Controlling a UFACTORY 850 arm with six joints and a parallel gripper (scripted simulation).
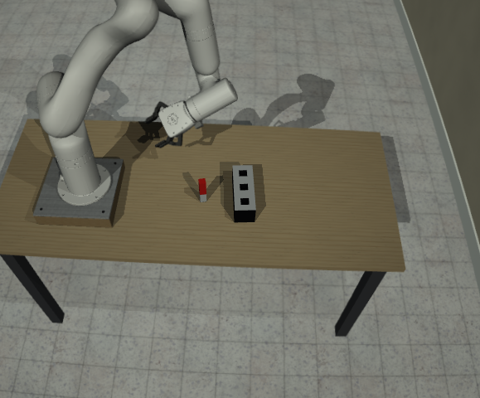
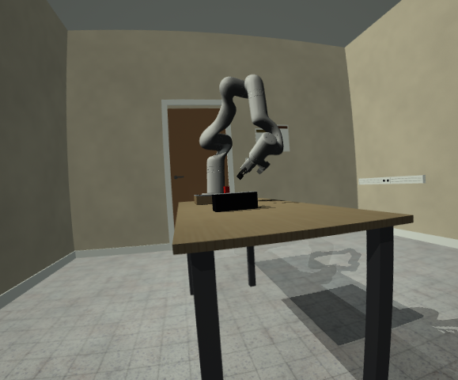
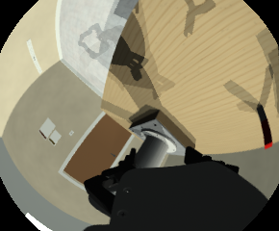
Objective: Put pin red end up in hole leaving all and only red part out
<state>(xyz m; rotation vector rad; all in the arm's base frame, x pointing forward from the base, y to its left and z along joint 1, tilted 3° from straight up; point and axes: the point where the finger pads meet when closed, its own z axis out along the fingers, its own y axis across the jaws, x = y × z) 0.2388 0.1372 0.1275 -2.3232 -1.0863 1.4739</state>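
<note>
Right now my hand is 18 cm short of the pin, 14 cm to the left of it and 10 cm above it. From my hand the other things lie so: black block (32 cm ahead, 13 cm to the right, 14 cm below).
</note>
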